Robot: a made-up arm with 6 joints.
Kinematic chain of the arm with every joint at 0, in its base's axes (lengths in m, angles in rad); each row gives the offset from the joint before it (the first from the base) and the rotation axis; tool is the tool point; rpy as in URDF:
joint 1: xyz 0 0 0.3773 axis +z
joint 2: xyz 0 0 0 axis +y
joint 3: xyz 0.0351 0 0.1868 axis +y
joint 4: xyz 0.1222 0 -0.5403 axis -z
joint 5: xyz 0 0 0 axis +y
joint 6: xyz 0.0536 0 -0.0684 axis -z
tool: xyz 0 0 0 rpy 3.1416 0 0
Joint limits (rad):
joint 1: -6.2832..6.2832
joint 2: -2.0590..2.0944
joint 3: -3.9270..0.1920
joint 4: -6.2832..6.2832
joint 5: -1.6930..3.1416
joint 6: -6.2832..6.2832
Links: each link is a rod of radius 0.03 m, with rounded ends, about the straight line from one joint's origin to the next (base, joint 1, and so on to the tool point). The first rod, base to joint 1, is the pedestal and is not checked.
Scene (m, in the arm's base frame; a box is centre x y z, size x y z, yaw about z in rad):
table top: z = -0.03
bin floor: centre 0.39 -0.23 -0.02 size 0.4 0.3 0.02 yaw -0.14
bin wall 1: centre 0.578 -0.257 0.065 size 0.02 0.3 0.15 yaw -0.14
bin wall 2: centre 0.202 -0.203 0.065 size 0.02 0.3 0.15 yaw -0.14
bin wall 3: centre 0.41 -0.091 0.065 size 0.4 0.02 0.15 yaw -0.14
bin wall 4: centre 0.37 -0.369 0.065 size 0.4 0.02 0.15 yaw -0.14
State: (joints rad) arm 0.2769 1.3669 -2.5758 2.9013 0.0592 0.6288
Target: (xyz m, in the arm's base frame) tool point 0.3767 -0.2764 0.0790
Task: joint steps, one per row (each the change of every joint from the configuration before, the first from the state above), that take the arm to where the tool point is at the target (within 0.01 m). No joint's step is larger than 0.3 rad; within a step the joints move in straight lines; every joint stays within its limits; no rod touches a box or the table.
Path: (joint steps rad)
1: -0.1443 -0.2069 0.2701 -0.0018 -0.2081 0.0000
2: -0.1442 -0.2069 0.2701 -0.0017 -0.2081 0.0000
3: -0.1443 -0.2069 0.2702 -0.0018 -0.2081 0.0000
4: -0.1442 -0.2069 0.2701 -0.0018 -0.2081 0.0000
5: -0.1443 -0.2069 0.2701 -0.0018 -0.2081 0.0000
6: -0.1443 -0.2069 0.2701 -0.0017 -0.2081 0.0000
7: 0.0034 0.2427 -0.1195 -0.0134 0.1515 0.0000
8: 0.0033 0.2428 -0.1195 -0.0135 0.1515 0.0000

